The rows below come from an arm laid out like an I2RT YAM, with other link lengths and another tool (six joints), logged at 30 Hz.
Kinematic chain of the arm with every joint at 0, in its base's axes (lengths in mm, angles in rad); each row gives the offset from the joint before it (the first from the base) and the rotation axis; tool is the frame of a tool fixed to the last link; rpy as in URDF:
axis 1: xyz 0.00 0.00 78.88 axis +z
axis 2: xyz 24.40 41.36 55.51 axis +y
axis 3: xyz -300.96 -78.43 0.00 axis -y
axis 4: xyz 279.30 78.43 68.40 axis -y
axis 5: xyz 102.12 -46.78 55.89 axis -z
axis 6: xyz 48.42 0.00 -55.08 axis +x
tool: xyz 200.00 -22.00 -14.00 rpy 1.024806 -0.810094 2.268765
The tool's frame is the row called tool.
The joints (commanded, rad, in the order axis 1, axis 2, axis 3, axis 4, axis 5, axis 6), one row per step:
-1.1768 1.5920 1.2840 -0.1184 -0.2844 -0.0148
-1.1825 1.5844 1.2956 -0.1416 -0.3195 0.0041
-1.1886 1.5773 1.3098 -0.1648 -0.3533 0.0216
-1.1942 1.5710 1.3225 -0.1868 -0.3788 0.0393
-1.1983 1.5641 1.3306 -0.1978 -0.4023 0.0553
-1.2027 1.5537 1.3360 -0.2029 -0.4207 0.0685
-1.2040 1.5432 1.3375 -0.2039 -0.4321 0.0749
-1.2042 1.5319 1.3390 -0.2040 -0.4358 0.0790
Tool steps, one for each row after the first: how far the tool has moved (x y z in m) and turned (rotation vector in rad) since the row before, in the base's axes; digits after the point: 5 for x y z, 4 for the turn. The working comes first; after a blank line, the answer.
Tool pose at each row, in the base's axes (x y z in m, rotation vector in rad; the steps are taken from these numbers as rounded here):
0.28079 -0.56347 0.26065 1.8062 -0.1567 1.5336
0.28401 -0.55755 0.26539 1.8099 -0.1687 1.5735
0.28679 -0.55213 0.27150 1.8114 -0.1791 1.6115
0.28810 -0.54757 0.27649 1.8130 -0.1944 1.6412
0.29007 -0.54359 0.28247 1.8083 -0.2029 1.6703
0.29079 -0.54035 0.29060 1.7968 -0.2064 1.6937
0.29175 -0.53732 0.29758 1.7863 -0.2021 1.7091
0.29177 -0.53514 0.30506 1.7739 -0.1967 1.7165

0.00322 0.00592 0.00474 0.0207 -0.0250 0.0187
0.00278 0.00542 0.00611 0.0180 -0.0241 0.0177
0.00131 0.00456 0.00499 0.0182 -0.0204 0.0106
0.00197 0.00398 0.00598 0.0104 -0.0209 0.0111
0.00072 0.00324 0.00813 0.0017 -0.0193 0.0073
0.00096 0.00303 0.00698 -0.0042 -0.0123 0.0068
0.00002 0.00218 0.00748 -0.0085 -0.0084 0.0017

